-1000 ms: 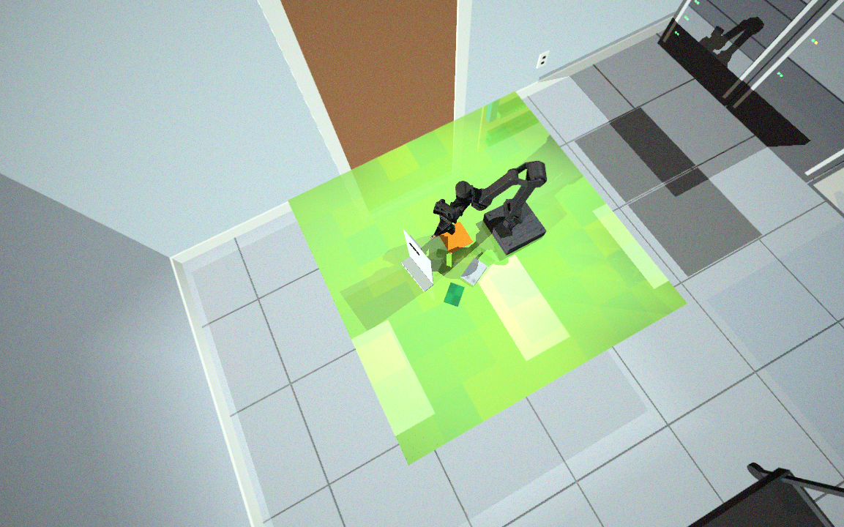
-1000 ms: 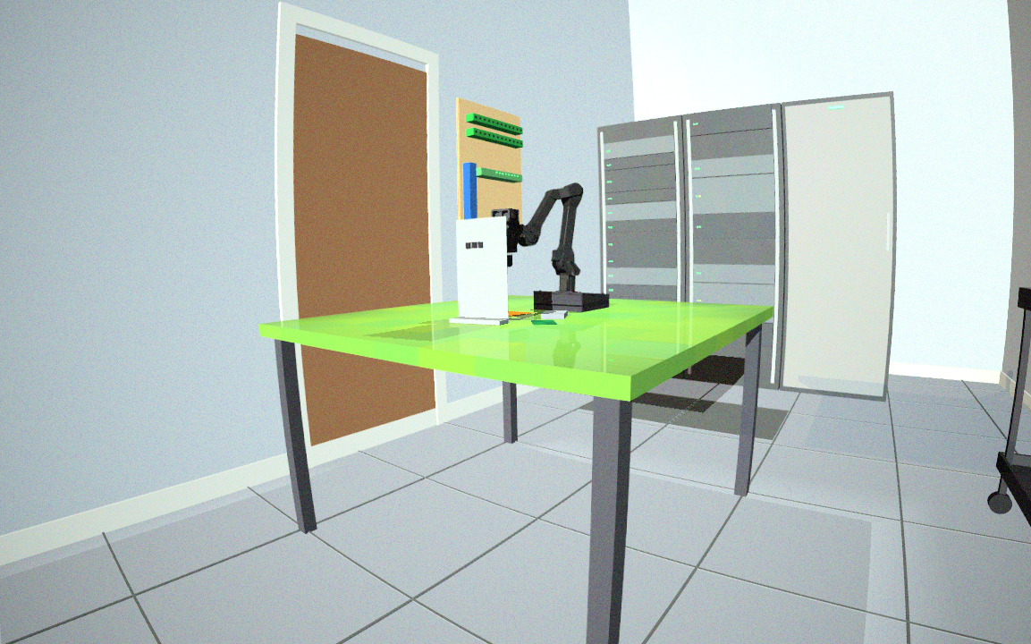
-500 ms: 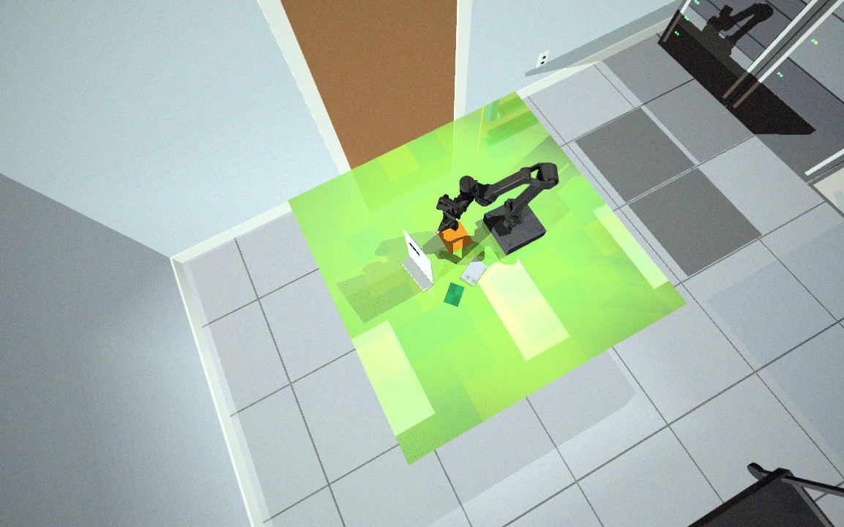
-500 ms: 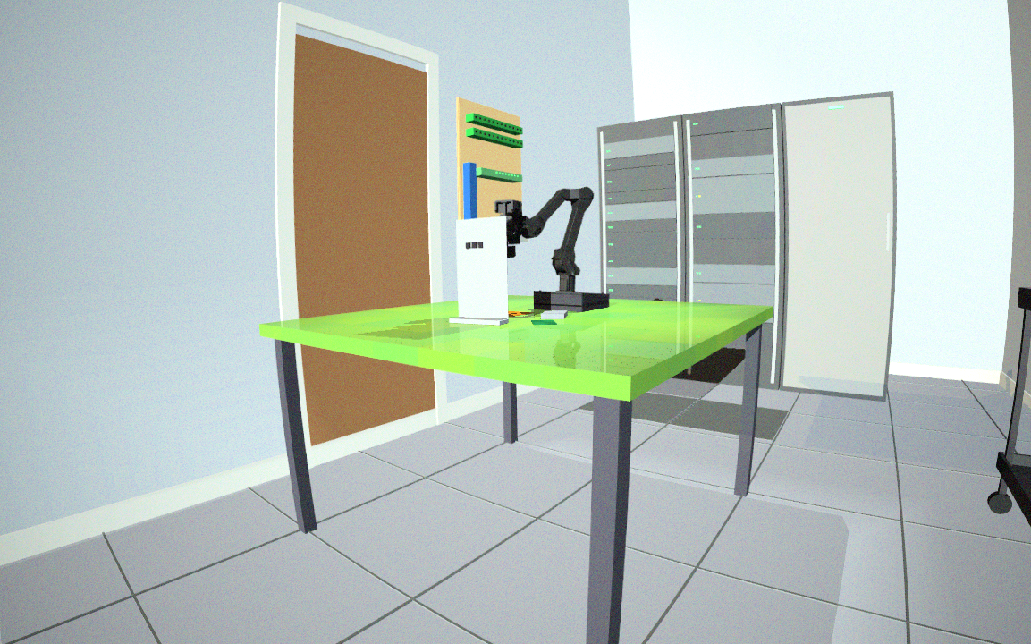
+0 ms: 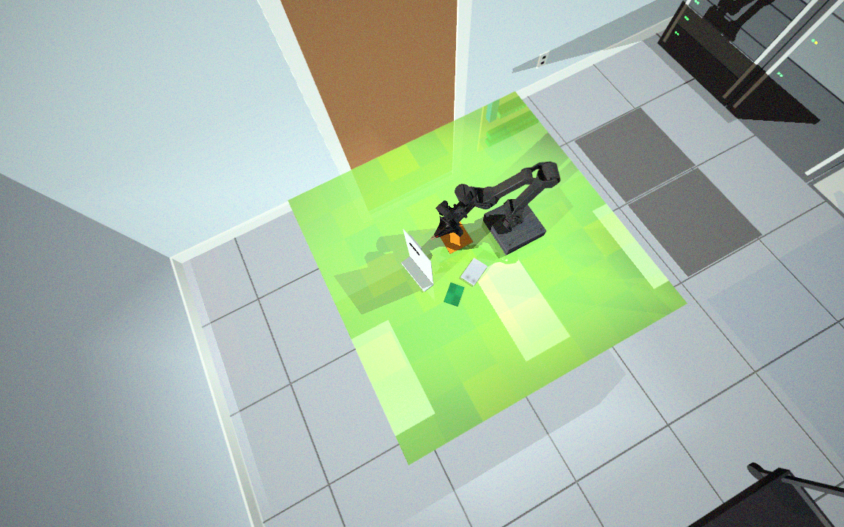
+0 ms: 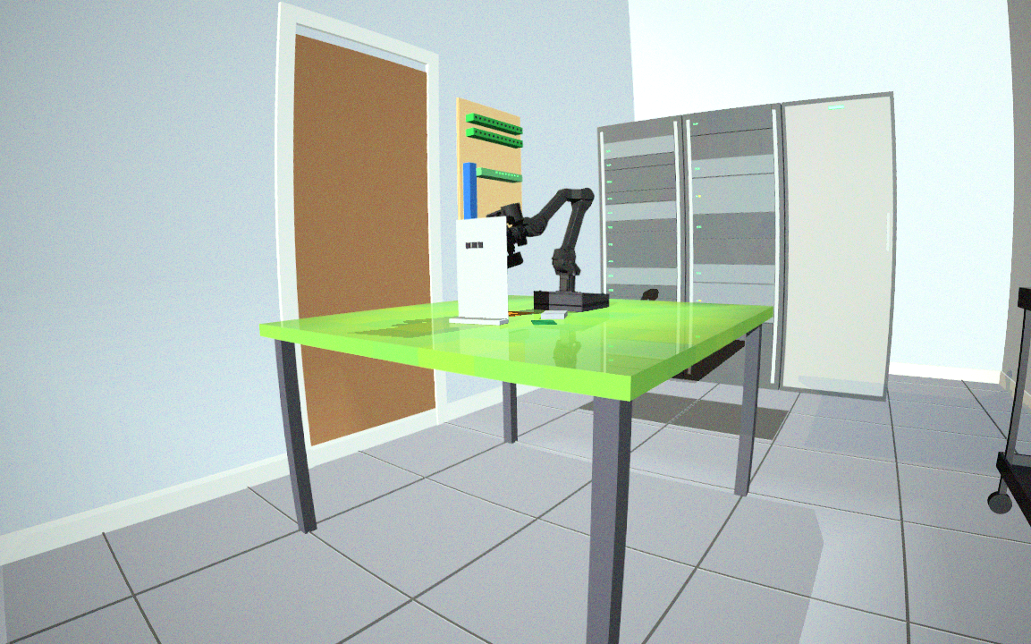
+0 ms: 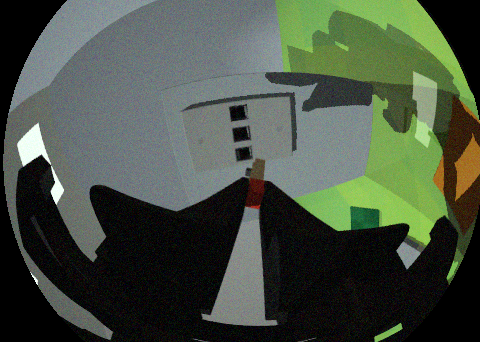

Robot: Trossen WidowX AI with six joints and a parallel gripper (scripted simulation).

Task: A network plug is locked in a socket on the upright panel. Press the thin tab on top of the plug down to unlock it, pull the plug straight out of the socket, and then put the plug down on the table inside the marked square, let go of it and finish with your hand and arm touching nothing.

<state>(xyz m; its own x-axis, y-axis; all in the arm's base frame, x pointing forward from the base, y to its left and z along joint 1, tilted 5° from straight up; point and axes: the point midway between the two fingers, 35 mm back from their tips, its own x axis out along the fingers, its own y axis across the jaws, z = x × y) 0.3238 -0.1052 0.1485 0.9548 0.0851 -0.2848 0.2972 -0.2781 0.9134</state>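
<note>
Right now the orange marked square is 23 cm below my gripper tip, 13 cm behind it and 2 cm to the right of it. Also, from my gripper tip: white upright panel (10 cm ahead, 9 cm below); pale grey plate (22 cm below, 16 cm to the left, 8 cm behind); network plug (right at my gripper tip).
</note>
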